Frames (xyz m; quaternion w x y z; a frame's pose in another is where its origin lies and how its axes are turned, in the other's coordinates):
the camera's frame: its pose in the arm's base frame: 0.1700 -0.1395 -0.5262 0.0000 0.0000 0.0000 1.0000
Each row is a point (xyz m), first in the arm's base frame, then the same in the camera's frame.
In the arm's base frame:
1: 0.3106 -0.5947 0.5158
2: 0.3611 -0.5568 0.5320
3: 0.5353 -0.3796 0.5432
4: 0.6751 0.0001 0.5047
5: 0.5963 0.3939 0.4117
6: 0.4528 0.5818 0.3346
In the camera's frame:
1: -0.1406 0.4552 1.0420
2: -0.1911 0.4173 1.0582
3: -0.3653 0.2401 1.0694
4: -0.5051 -0.1396 1.0309
5: -0.4263 -0.5334 0.9379
6: -0.2828 -0.7213 0.8608

